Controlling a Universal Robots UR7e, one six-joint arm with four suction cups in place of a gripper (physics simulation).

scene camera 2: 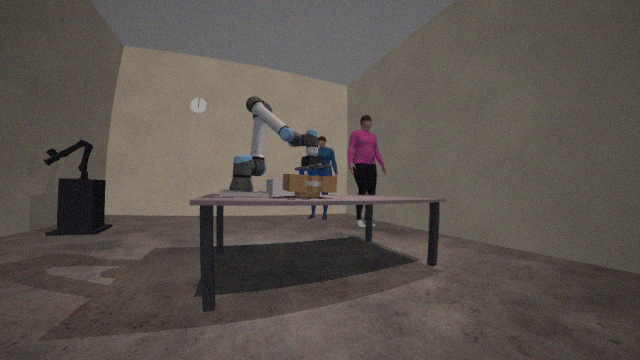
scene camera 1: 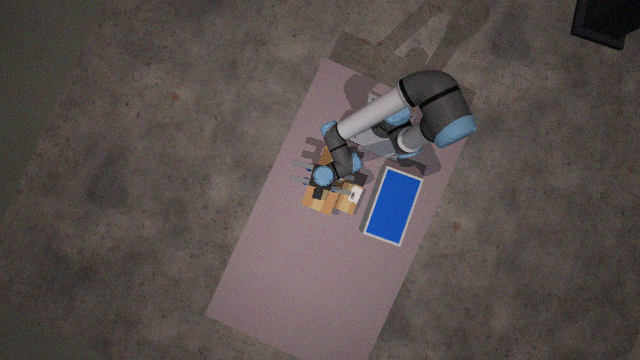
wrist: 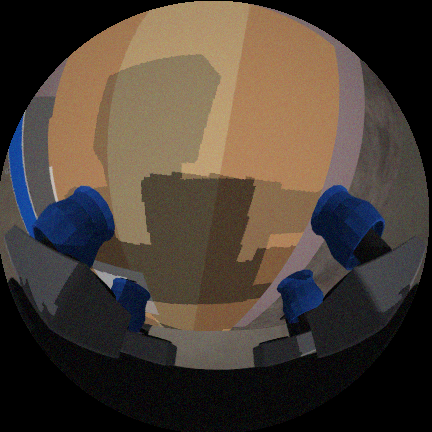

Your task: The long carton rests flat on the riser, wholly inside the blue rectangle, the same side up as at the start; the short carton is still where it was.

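Seen in the pictures: hand, tool point: [scene camera 2: 311, 176] [wrist: 218, 258]; arm's base, link origin: [scene camera 2: 241, 190] [scene camera 1: 384, 124].
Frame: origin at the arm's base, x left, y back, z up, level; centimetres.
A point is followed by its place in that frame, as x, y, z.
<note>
The long carton [scene camera 1: 315, 201] @[-25.0, -49.5, 10.9] [scene camera 2: 308, 182] @[-28.8, -33.3, 6.2] [wrist: 273, 100] is brown with a lighter tape stripe down its top. It hangs level a little above the table [scene camera 1: 291, 291] @[-24.4, -101.6, -3.3] [scene camera 2: 380, 200] @[-56.7, -64.5, -3.4]. My suction gripper [scene camera 1: 322, 178] @[-25.2, -37.7, 10.1] [scene camera 2: 313, 168] @[-25.2, -37.7, 10.1] [wrist: 209, 250] @[-25.2, -37.7, 10.1] sits on top of it. In the wrist view the two left cups are over the carton, and the two right cups reach past its edge. The short carton [scene camera 1: 348, 202] @[-8.7, -45.8, 6.8], with a white label, lies right beside it on the table. The blue rectangle [scene camera 1: 393, 206] @[13.4, -41.7, 8.7] [wrist: 17, 177] on the grey riser [scene camera 2: 275, 186] @[4.6, -24.9, 3.4] [wrist: 38, 160] @[2.9, -47.5, 5.5] lies to the right of both cartons.
The arm's base [scene camera 1: 380, 143] @[0.6, -10.7, -0.1] stands on the table behind the riser. Two people, one in pink [scene camera 2: 364, 152] and one in blue [scene camera 2: 330, 156], stand beyond the table. A black arm on a pedestal [scene camera 2: 80, 201] stands far left.
</note>
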